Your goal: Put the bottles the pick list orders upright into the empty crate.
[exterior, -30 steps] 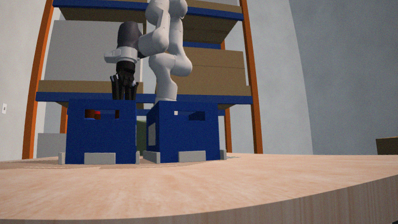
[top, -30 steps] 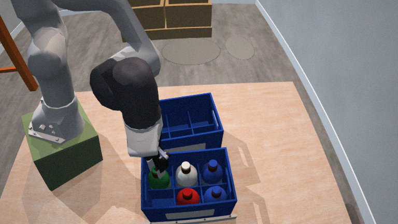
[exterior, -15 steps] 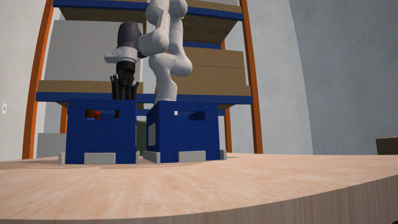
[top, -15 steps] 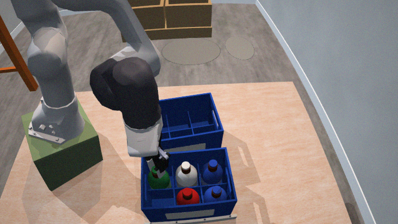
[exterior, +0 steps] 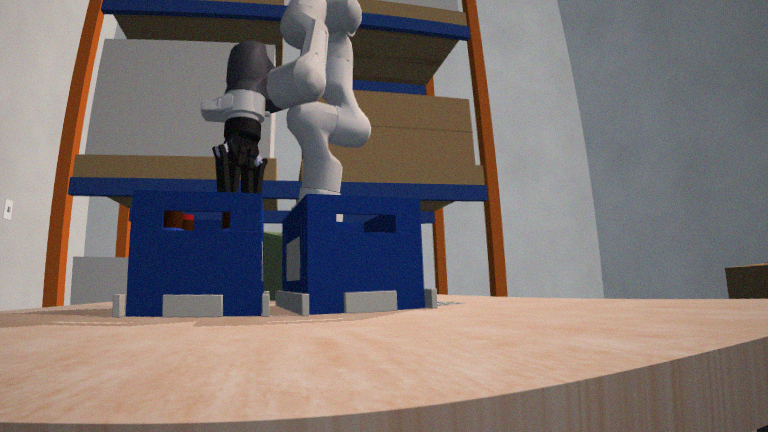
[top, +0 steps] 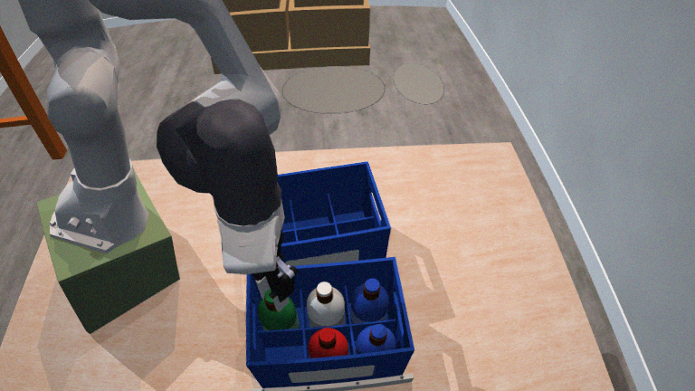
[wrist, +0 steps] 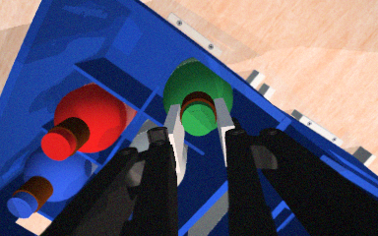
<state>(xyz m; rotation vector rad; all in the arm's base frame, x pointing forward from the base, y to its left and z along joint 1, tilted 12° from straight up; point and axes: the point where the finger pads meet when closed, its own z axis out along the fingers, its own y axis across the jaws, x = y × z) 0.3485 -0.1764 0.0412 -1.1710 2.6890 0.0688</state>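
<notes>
The green-labelled bottle is 8 cm below my hand. From my hand the other things lie so: red bottle (9 cm ahead, 8 cm to the right, 8 cm below); blue bottle (18 cm ahead, 1 cm to the left, 8 cm below); white bottle (9 cm ahead, 1 cm to the left, 8 cm below).
</notes>
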